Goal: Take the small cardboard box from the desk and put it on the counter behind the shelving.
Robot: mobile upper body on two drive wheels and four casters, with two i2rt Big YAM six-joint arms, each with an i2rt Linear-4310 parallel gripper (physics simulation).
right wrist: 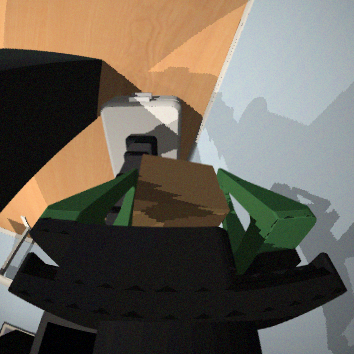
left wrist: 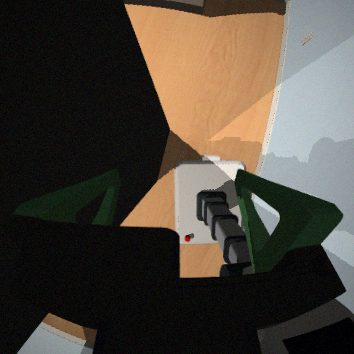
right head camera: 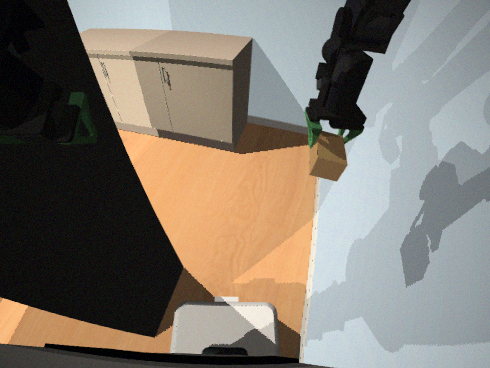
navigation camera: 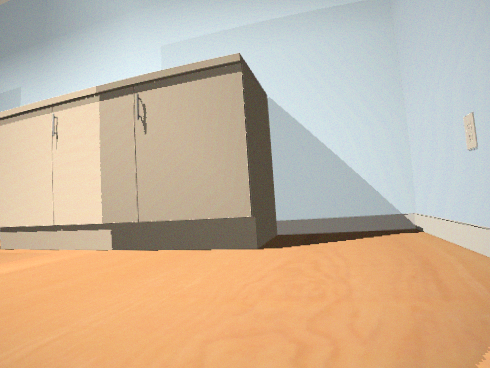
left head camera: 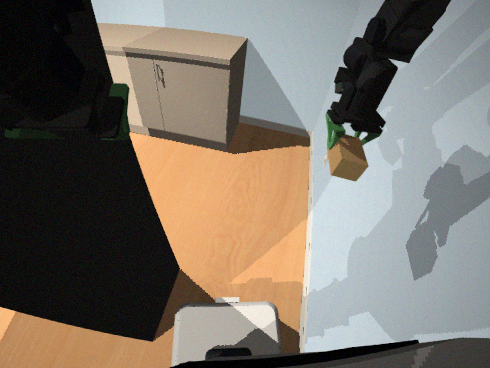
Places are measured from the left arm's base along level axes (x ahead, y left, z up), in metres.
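Where they show: left gripper, fingertip midpoint: [left wrist: 177,175] [right head camera: 68,138] [left head camera: 95,134]; right gripper, fingertip midpoint: [right wrist: 177,174].
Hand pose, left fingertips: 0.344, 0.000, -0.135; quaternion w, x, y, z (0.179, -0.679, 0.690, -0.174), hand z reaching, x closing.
Note:
Things, the pixels of their top centre, and the offset from my left fingertips, as dx, dy, dz.
- small cardboard box, top centre: [right wrist: 167,244] [right head camera: 331,145] [left head camera: 351,146] +0.085, -0.449, -0.073
- outlet, top centre: [navigation camera: 468,114] [left wrist: 311,33] +0.913, -0.964, -0.817
The small cardboard box [left head camera: 348,159] [right head camera: 327,159] [right wrist: 177,195] hangs in the air at the upper right of both head views. My right gripper [left head camera: 347,143] [right head camera: 329,140] [right wrist: 177,174] is shut on it, with one green finger on each side. My left gripper [left head camera: 65,134] [left wrist: 177,175] is open and empty; in the head views it is dark against the black shelving. The beige counter [left head camera: 185,42] [right head camera: 195,45] [navigation camera: 185,150] stands against the far wall, at the upper left of the head views. Its left part is hidden in the left head view. The desk does not show.
The tall black shelving side [left head camera: 85,215] [right head camera: 90,215] [left wrist: 65,100] [right wrist: 45,110] fills the left, close to my left arm. A pale blue wall [left head camera: 350,225] [right head camera: 370,280] runs along the right, with an outlet [navigation camera: 470,131]. My light grey base [left head camera: 227,325] [right head camera: 225,322] shows at the bottom.

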